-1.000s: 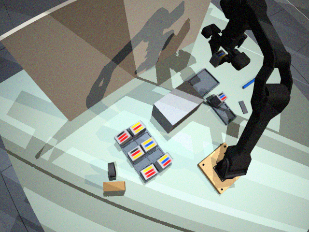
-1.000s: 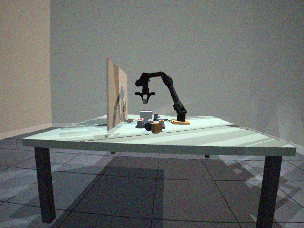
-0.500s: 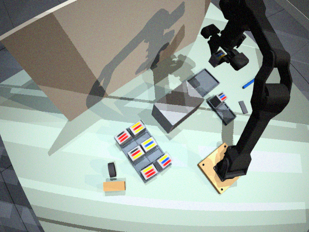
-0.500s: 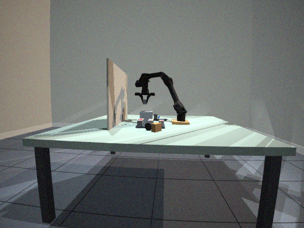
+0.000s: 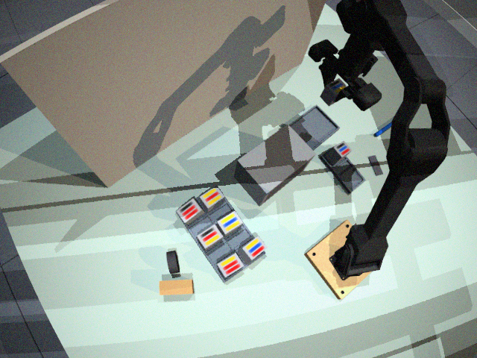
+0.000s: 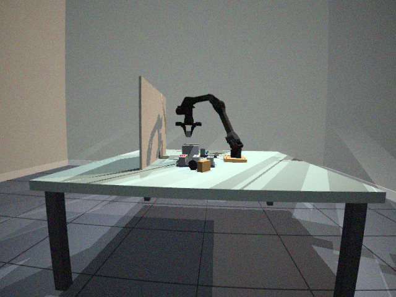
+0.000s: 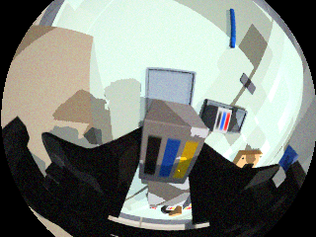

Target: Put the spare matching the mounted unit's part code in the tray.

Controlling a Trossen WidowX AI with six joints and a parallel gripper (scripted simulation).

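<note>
The dark tray is 150 mm below my gripper tip. Round my gripper tip: brown board 170 mm ahead, 220 mm to the left, 70 mm above; dark rack 150 mm behind, 10 mm to the left, 140 mm below; grey box 60 mm behind, 200 mm to the left, 100 mm below.
</note>
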